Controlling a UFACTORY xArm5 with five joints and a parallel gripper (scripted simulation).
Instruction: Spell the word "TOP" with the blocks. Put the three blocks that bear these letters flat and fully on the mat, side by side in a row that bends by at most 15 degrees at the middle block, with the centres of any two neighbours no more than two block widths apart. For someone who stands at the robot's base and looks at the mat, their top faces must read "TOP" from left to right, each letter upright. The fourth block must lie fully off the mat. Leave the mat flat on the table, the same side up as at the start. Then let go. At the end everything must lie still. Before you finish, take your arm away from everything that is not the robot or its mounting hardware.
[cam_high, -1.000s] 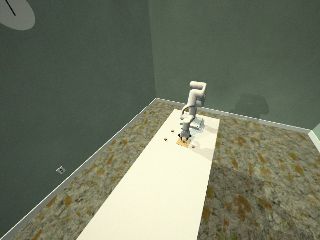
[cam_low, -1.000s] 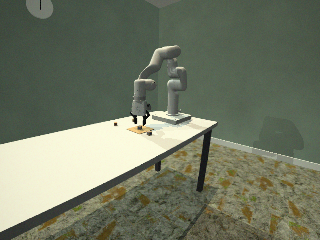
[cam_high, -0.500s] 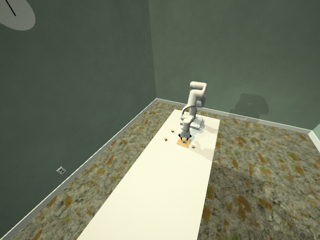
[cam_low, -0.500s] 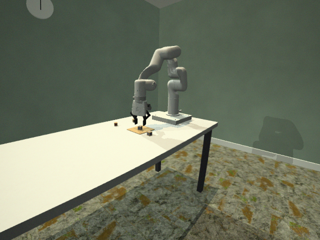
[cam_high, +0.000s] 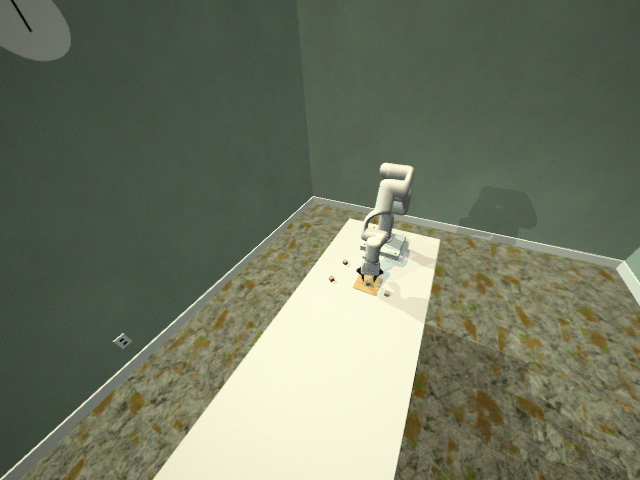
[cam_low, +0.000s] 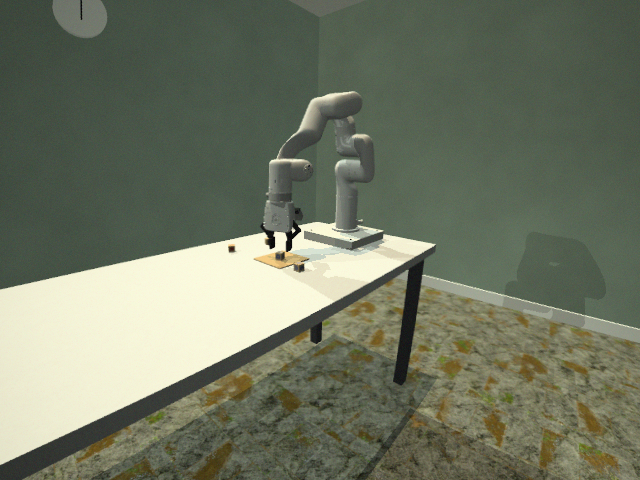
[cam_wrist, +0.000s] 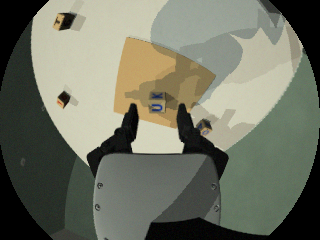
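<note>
Right now the tan mat is 50 mm below my hand and 10 mm behind it.
</note>
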